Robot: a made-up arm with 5 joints. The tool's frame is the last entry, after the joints. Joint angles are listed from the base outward.
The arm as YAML. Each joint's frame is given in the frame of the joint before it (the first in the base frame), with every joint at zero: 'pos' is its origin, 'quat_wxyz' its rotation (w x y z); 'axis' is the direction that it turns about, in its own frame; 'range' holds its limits. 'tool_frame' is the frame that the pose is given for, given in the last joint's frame.
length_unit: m
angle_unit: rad
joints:
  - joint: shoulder
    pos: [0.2, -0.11, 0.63]
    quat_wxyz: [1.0, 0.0, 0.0, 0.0]
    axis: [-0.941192, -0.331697, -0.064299]
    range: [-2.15, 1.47]
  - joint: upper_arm
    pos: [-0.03, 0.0, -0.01]
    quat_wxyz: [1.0, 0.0, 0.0, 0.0]
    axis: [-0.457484, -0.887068, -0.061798]
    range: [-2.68, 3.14]
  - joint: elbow
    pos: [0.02, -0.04, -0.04]
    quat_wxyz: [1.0, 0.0, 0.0, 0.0]
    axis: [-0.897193, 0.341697, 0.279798]
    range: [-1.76, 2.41]
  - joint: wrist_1
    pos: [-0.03, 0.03, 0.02]
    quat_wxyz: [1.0, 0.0, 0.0, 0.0]
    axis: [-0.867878, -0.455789, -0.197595]
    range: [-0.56, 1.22]
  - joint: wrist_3
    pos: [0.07, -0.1, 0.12]
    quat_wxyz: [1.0, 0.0, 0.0, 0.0]
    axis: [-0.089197, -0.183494, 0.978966]
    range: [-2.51, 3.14]
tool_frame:
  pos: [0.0, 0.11, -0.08]
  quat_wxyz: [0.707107, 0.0, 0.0, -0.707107]
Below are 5 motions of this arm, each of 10 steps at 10 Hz.
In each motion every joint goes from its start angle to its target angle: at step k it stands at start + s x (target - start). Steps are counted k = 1, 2, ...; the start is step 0. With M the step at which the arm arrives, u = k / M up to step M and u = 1 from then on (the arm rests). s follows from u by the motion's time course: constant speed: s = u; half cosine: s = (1 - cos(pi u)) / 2; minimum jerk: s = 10 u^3 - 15 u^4 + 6 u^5.
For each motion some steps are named. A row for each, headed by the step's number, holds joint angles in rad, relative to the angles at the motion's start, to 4 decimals.
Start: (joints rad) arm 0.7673 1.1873 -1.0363 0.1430 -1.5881
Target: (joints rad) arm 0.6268 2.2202 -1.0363 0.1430 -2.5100
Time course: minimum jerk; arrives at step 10
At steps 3, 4, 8, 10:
3: -0.0229 0.1684 0.0000 0.0000 -0.1503
4: -0.0446 0.3279 0.0000 0.0000 -0.2926
8: -0.1324 0.9731 0.0000 0.0000 -0.8685
10: -0.1405 1.0329 0.0000 0.0000 -0.9219

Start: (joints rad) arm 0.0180 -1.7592 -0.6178 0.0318 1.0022
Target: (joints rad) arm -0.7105 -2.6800 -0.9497 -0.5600 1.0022
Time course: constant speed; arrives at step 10
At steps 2, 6, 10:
2: -0.1457 -0.1842 -0.0664 -0.1184 0.0000
6: -0.4371 -0.5525 -0.1991 -0.3551 0.0000
10: -0.7285 -0.9208 -0.3319 -0.5918 0.0000

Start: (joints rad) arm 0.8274 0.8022 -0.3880 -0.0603 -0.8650
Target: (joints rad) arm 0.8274 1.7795 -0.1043 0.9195 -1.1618
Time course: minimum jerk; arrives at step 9
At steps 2, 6, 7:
2: 0.0000 0.0747 0.0217 0.0749 -0.0227
6: 0.0000 0.7722 0.2242 0.7742 -0.2345
7: 0.0000 0.9026 0.2620 0.9049 -0.2741

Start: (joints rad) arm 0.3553 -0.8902 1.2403 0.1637 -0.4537
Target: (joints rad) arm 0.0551 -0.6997 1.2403 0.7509 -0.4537
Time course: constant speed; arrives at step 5
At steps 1, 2, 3, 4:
1: -0.0600 0.0381 0.0000 0.1174 0.0000
2: -0.1201 0.0762 0.0000 0.2349 0.0000
3: -0.1801 0.1143 0.0000 0.3523 0.0000
4: -0.2402 0.1524 0.0000 0.4698 0.0000

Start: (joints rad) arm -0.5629 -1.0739 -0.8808 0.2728 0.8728
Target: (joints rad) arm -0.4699 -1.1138 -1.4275 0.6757 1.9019
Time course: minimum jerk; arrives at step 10
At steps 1, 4, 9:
1: 0.0008 -0.0003 -0.0047 0.0034 0.0088
4: 0.0295 -0.0127 -0.1735 0.1279 0.3267
9: 0.0922 -0.0396 -0.5420 0.3995 1.0203

